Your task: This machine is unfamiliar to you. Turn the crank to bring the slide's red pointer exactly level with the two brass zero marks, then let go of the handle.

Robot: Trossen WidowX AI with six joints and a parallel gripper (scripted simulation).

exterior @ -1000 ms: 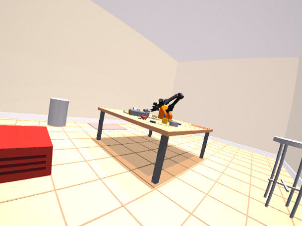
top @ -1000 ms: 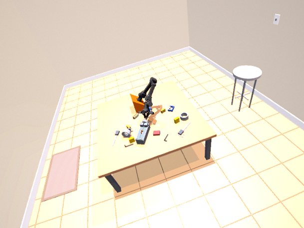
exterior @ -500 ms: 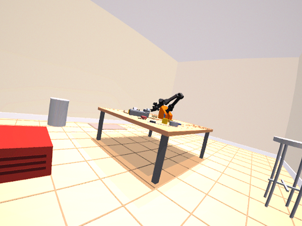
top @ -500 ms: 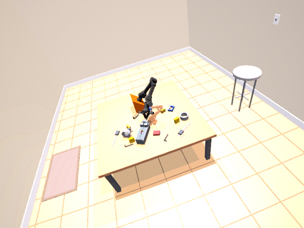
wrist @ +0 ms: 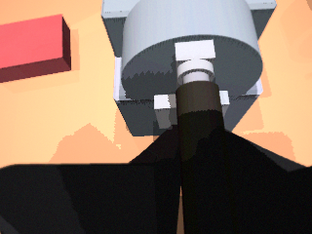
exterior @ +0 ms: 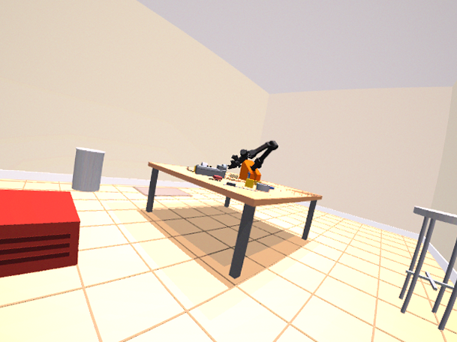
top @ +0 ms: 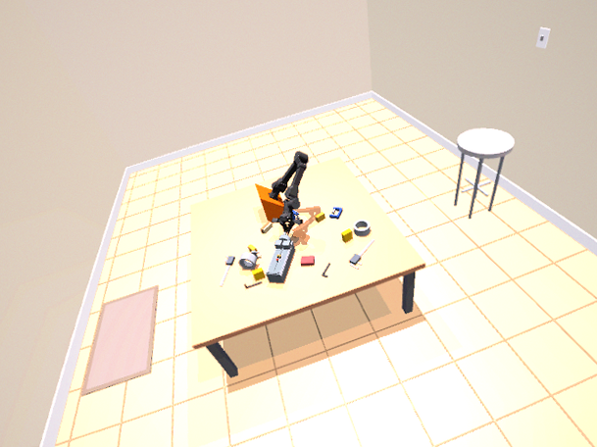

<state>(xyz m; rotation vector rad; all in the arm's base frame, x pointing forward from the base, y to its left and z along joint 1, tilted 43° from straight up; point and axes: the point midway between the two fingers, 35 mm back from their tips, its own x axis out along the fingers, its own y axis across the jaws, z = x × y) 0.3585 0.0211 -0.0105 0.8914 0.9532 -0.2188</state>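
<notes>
My gripper tip is 17 cm short of the red pointer, 10 cm to the left of it and 1 cm above it. Round my gripper tip: dark crank handle: 3 cm above, 1 cm to the left, 1 cm behind; red block: 18 cm ahead, 8 cm below, 7 cm to the left.
</notes>
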